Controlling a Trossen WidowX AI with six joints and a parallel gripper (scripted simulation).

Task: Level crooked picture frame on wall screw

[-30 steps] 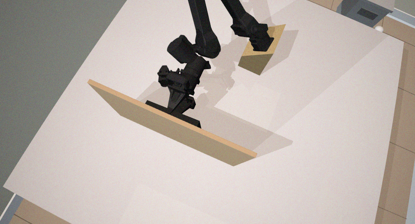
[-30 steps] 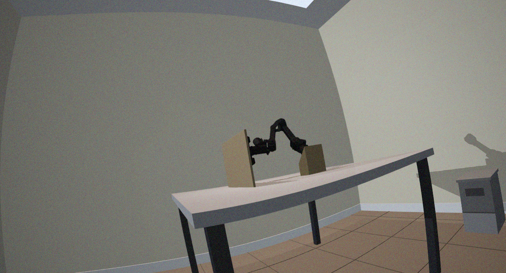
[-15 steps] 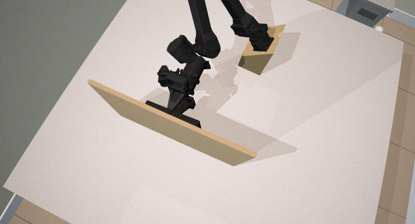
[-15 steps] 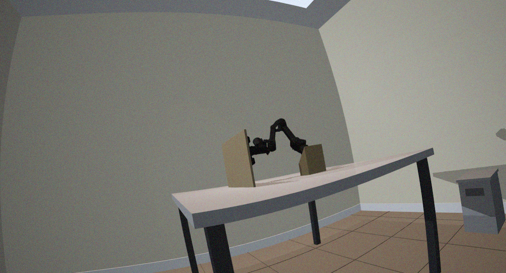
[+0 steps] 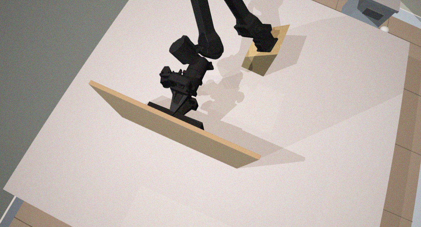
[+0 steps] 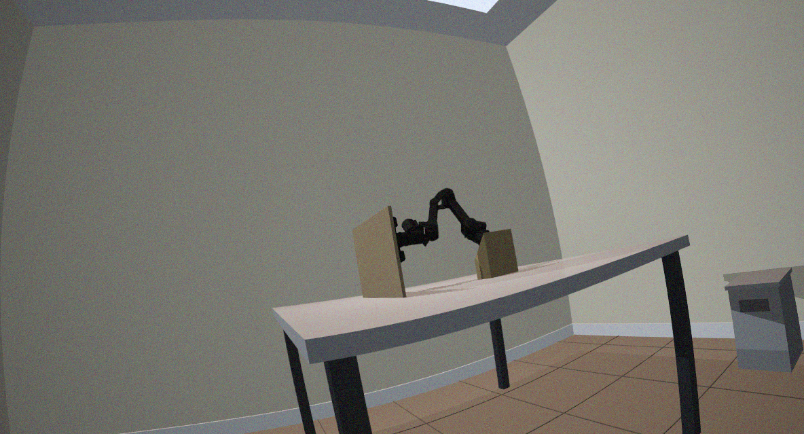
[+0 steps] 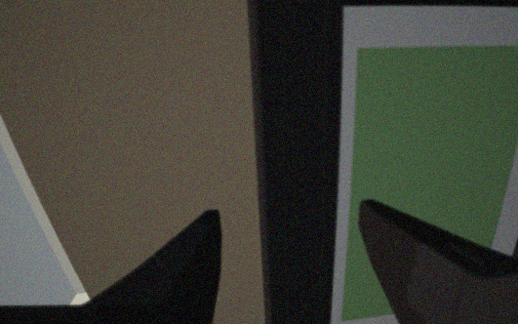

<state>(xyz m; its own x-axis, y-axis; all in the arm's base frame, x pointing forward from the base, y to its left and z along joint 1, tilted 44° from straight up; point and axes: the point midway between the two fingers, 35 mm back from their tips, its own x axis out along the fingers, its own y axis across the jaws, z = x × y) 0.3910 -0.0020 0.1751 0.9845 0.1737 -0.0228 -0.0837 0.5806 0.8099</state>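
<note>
My gripper tip is now 10 mm to the right of the black picture frame and 50 mm above it. The rest, counted from my gripper tip: wooden wall panel (10 mm ahead, 20 mm to the left, 60 mm below).
</note>
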